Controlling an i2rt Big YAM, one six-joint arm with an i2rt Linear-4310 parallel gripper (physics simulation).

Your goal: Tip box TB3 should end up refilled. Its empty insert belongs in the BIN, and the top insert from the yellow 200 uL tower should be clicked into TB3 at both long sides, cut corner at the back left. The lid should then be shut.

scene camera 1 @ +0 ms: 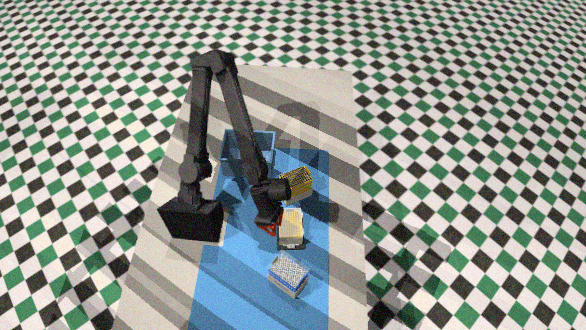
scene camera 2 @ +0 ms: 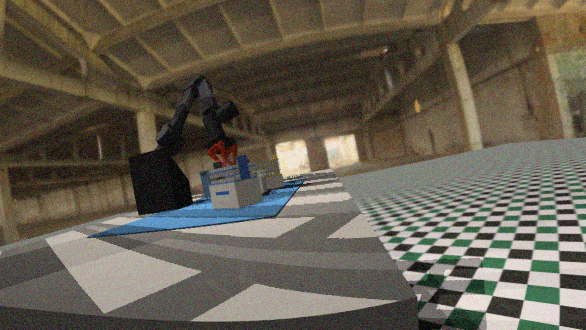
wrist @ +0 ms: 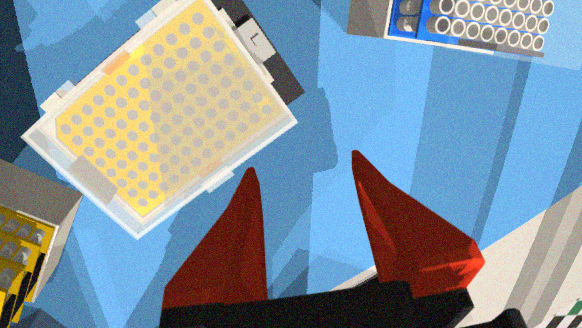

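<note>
Tip box TB3 (scene camera 1: 291,225) (wrist: 165,105) stands in a dark holder, with a yellow insert under its clear lid. The insert's cut corner is at the far left in the wrist view. The lid lies over the box and looks shut; whether both long sides are clicked in is unclear. My gripper (scene camera 1: 270,229) (scene camera 2: 223,159) (wrist: 303,166) is partly open and empty, beside a long side of TB3. The yellow 200 uL tower (scene camera 1: 296,185) (wrist: 50,195) stands behind TB3. The blue bin (scene camera 1: 250,132) stands at the back left; its contents are unclear.
A blue-and-grey tip rack (scene camera 1: 288,275) (scene camera 2: 235,194) (wrist: 490,25) with white-rimmed tips stands in front of TB3. The blue mat (scene camera 1: 240,280) (scene camera 2: 200,220) lies under the boxes. The arm's black base (scene camera 1: 192,220) (scene camera 2: 155,180) is at the left.
</note>
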